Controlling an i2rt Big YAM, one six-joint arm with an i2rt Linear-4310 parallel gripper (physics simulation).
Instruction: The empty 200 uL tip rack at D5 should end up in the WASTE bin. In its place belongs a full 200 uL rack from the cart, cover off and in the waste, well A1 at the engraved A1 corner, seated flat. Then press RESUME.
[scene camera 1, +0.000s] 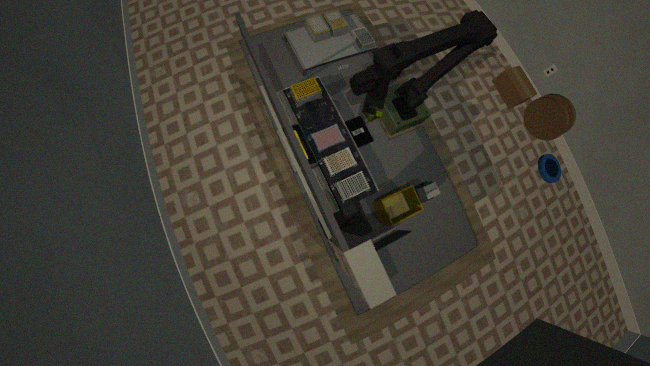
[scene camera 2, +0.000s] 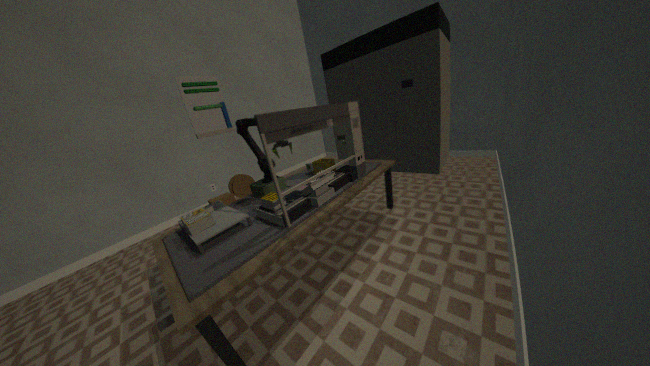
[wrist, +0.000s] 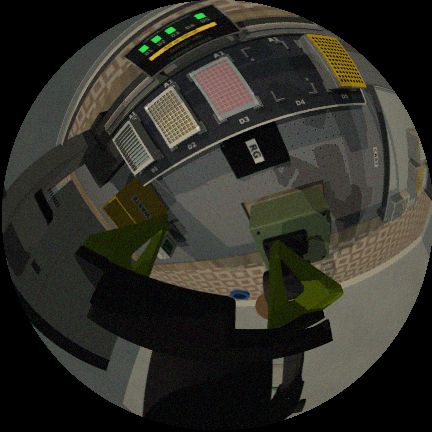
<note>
The gripper (wrist: 222, 233) is open and holds nothing. Further things: a tan rack (wrist: 171, 114), a yellow waste bin (wrist: 134, 203) and a black RG block (wrist: 261, 147).
</note>
